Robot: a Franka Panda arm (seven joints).
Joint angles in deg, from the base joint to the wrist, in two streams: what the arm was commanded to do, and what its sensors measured. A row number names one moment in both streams.
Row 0, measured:
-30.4, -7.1, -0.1, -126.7, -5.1, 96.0, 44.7
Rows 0 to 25, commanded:
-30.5, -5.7, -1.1, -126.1, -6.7, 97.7, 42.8
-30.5, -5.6, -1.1, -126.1, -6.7, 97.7, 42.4
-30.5, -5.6, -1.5, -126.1, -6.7, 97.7, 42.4
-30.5, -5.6, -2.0, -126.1, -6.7, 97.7, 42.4
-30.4, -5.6, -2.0, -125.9, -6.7, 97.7, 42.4
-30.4, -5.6, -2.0, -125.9, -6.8, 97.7, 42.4
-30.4, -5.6, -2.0, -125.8, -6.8, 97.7, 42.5
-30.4, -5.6, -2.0, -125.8, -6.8, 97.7, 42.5
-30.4, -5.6, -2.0, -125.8, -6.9, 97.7, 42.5
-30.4, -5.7, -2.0, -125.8, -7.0, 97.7, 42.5
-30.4, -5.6, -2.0, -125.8, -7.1, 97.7, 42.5
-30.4, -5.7, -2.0, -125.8, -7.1, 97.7, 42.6
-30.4, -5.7, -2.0, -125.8, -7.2, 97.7, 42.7
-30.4, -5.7, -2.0, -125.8, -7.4, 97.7, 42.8
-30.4, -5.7, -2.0, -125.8, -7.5, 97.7, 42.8
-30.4, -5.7, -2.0, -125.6, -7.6, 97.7, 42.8
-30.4, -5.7, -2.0, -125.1, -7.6, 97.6, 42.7
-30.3, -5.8, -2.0, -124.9, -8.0, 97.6, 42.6
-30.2, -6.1, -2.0, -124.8, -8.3, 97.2, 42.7
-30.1, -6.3, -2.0, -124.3, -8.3, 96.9, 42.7
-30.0, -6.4, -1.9, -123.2, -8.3, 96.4, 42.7
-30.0, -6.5, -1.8, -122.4, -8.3, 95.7, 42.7
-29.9, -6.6, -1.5, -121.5, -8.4, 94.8, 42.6
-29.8, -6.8, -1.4, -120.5, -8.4, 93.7, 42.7
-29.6, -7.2, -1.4, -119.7, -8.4, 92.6, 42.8
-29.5, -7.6, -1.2, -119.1, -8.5, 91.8, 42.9
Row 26, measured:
-30.0, -6.5, -1.8, -122.1, -7.5, 95.2, 43.4
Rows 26 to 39, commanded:
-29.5, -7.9, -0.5, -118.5, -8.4, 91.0, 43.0
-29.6, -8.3, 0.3, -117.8, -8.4, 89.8, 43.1
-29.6, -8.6, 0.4, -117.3, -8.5, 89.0, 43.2
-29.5, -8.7, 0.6, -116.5, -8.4, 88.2, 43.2
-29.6, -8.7, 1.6, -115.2, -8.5, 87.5, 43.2
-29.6, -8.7, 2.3, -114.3, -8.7, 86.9, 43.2
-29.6, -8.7, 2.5, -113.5, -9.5, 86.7, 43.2
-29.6, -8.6, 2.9, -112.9, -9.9, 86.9, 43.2
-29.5, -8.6, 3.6, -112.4, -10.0, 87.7, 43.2
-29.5, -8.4, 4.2, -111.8, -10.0, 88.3, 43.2
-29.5, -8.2, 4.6, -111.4, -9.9, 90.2, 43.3
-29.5, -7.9, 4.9, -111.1, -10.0, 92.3, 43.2
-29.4, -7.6, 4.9, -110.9, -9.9, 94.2, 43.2
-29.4, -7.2, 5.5, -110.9, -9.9, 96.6, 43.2
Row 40, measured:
-29.4, -8.7, 4.3, -112.3, -8.8, 91.8, 43.4
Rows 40 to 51, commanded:
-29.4, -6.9, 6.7, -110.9, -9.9, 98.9, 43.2
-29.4, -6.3, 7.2, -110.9, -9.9, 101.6, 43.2
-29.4, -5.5, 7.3, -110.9, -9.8, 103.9, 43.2
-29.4, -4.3, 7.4, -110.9, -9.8, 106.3, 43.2
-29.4, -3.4, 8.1, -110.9, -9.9, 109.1, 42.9
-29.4, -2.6, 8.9, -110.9, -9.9, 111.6, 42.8
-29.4, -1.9, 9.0, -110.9, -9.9, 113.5, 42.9
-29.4, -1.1, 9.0, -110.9, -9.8, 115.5, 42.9
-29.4, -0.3, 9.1, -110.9, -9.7, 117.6, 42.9
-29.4, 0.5, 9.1, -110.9, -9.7, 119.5, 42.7
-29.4, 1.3, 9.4, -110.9, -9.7, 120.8, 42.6
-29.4, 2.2, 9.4, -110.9, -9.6, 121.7, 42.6
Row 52, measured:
-29.3, -0.3, 8.8, -112.0, -8.8, 118.6, 43.4
